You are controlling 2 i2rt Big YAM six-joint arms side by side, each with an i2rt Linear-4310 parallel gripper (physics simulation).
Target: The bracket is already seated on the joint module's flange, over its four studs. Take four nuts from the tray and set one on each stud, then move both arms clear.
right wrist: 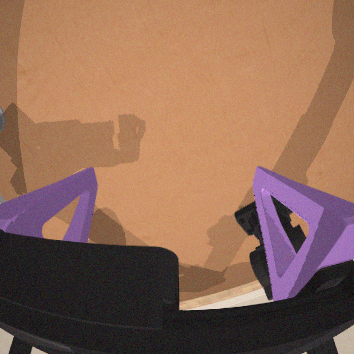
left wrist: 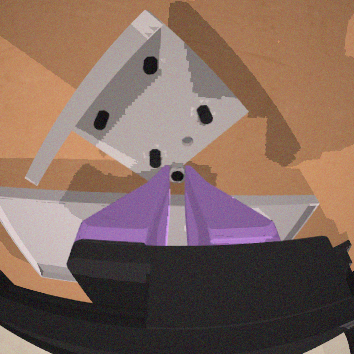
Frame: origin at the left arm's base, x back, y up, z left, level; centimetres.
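Seen in the pictures: left gripper, fingertip midpoint: (left wrist: pixel 176 174); right gripper, fingertip midpoint: (right wrist: pixel 174 175).
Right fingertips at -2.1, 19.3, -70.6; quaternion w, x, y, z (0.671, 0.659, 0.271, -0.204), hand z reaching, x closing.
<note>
Pixels of each thing's top centre, then the offset from my right fingertips to it, as dx, dy, dz. "pt": a spot on its surface instead. Level surfaces: height alone.
- small grey nut at its top centre: (left wrist: pixel 177 176) -21.3, -11.8, +22.5
- grey rounded object at a spot on its surface: (right wrist: pixel 1 119) pt -18.5, -18.5, +17.6
- brown table top at its surface level: dy -19.3
The grey bracket (left wrist: pixel 175 100) with its curved side wall fills the upper middle of the left wrist view. Four black studs (left wrist: pixel 150 65) (left wrist: pixel 101 120) (left wrist: pixel 204 114) (left wrist: pixel 155 158) show in its openings; I make out no nut on them. My left gripper (left wrist: pixel 176 174) is shut on a small grey nut (left wrist: pixel 177 170) with a dark hole, held at the fingertips just beside the bracket's near corner. The pale tray (left wrist: pixel 300 200) lies beyond and under the left fingers, which hide much of its inside. My right gripper (right wrist: pixel 174 175) is open, with nothing between its fingers.
In the right wrist view, part of a grey rounded object (right wrist: pixel 1 119) shows at the left edge. A black jointed part (right wrist: pixel 247 217) shows behind the right finger. Arm shadows fall on the brown table top (right wrist: pixel 175 75). A pale table edge (right wrist: pixel 220 299) shows at the bottom.
</note>
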